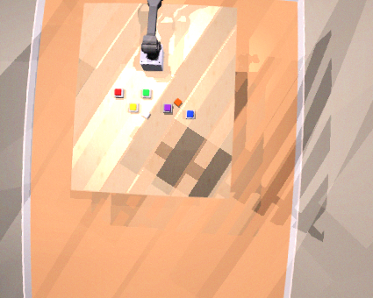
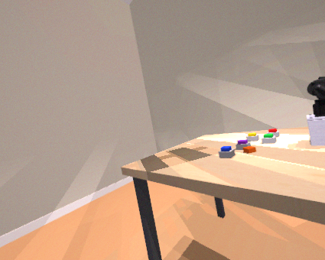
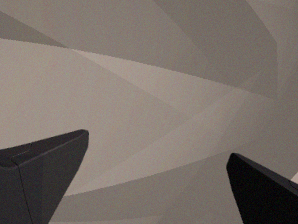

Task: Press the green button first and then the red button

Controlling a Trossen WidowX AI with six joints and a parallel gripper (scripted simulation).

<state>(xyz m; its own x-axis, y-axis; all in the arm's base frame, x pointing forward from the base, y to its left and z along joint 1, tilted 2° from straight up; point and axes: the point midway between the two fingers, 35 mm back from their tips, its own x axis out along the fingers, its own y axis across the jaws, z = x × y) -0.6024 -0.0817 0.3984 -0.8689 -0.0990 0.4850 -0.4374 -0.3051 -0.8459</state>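
My gripper tip is 840 mm short of the green button, 70 mm to the right of it and 470 mm above it. The rest, counted from my gripper tip: orange block: 850 mm ahead, 250 mm to the left, 490 mm below; then red button: 860 mm ahead, 90 mm to the right, 470 mm below; then magenta button: 890 mm ahead, 200 mm to the left, 470 mm below.
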